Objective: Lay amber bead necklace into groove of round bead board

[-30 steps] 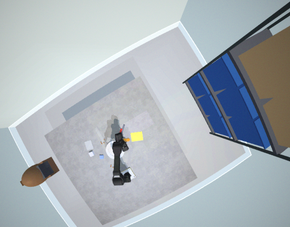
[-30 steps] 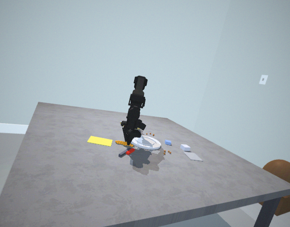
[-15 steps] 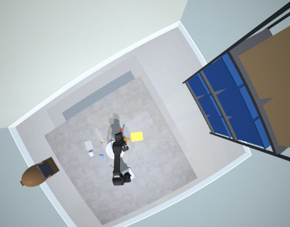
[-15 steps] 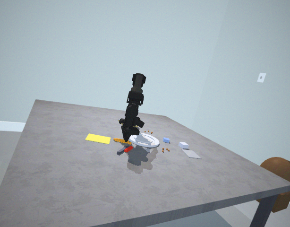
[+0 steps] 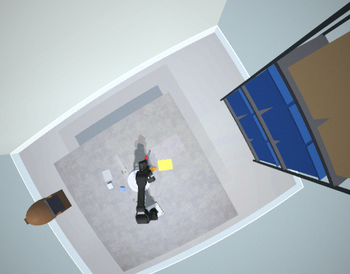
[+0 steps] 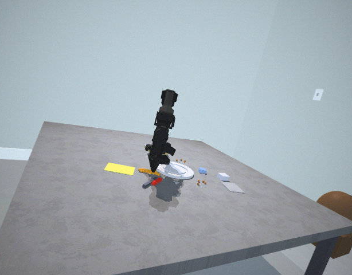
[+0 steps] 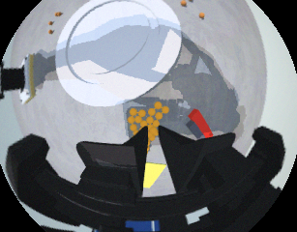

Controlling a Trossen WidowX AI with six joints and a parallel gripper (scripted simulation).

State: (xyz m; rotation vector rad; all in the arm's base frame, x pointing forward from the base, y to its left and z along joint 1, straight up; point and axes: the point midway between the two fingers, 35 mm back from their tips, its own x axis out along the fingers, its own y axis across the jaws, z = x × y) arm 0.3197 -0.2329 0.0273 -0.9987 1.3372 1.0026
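My gripper tip is now 14 cm to the right of the round white bead board and 2 cm past it. Round my gripper tip: yellow sheet: 13 cm to the right, 7 cm behind, 1 cm below; blue block: 31 cm to the left, 1 cm ahead; grey tool: 8 cm ahead, 5 cm to the right, 1 cm below.
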